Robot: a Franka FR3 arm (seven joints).
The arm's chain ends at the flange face. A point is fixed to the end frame.
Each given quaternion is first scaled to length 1.
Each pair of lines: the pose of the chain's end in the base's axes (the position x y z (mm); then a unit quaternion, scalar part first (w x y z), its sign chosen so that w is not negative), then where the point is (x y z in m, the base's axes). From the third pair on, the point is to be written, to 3 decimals.
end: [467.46, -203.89, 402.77, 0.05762, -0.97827, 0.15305, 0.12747]
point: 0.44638 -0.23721 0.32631
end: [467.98, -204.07, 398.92, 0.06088, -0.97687, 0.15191, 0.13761]
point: 0.44551 -0.23668 0.32254
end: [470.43, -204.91, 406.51, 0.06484, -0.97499, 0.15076, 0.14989]
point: 0.446 -0.237 0.330
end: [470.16, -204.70, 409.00, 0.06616, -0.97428, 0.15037, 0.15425]
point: 0.445 -0.236 0.333
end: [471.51, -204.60, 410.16, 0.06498, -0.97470, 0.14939, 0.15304]
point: 0.447 -0.236 0.334
